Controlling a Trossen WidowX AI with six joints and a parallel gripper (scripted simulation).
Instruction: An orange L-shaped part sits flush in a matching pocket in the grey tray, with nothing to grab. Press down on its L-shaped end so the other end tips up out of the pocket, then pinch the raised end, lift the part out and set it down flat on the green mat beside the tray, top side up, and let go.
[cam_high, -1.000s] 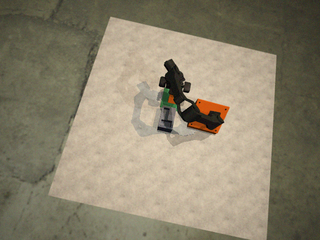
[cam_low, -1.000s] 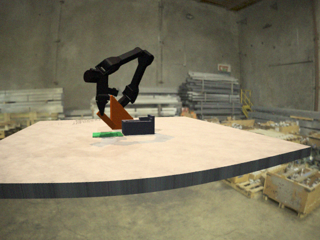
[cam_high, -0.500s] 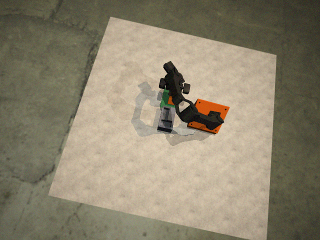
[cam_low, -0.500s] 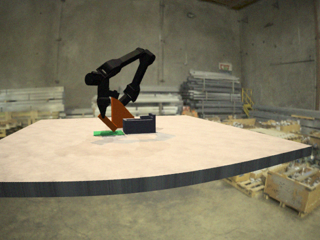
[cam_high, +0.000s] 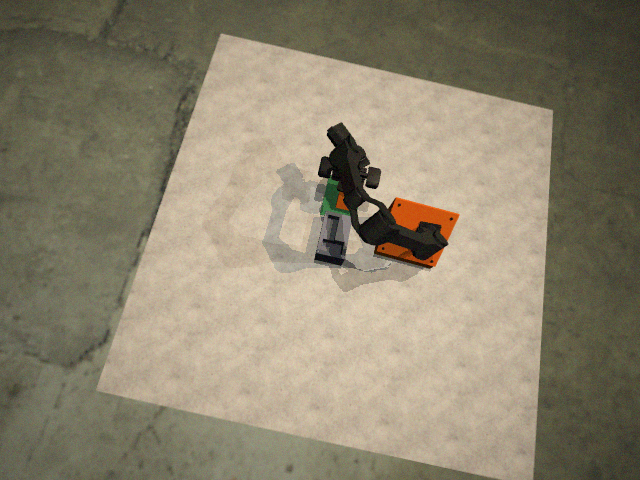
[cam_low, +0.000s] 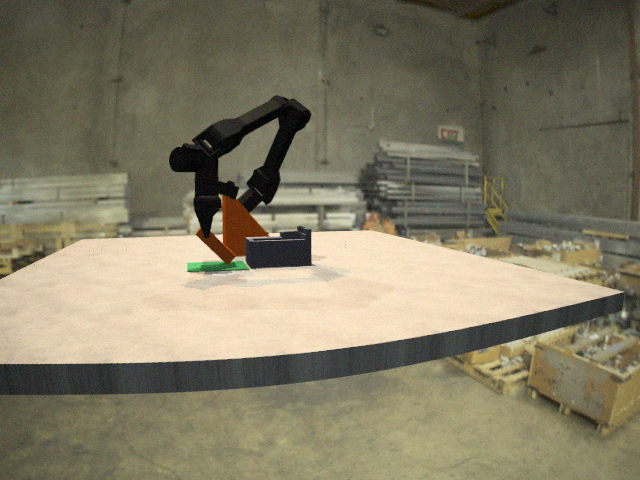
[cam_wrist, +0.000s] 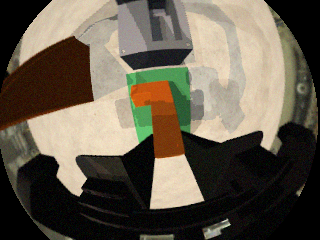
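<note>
My gripper tip is 30 mm to the right of the orange L-shaped part, 30 mm above it and 10 mm past it. From my gripper tip the other things lie so: green mat 90 mm below, 20 mm to the left.
</note>
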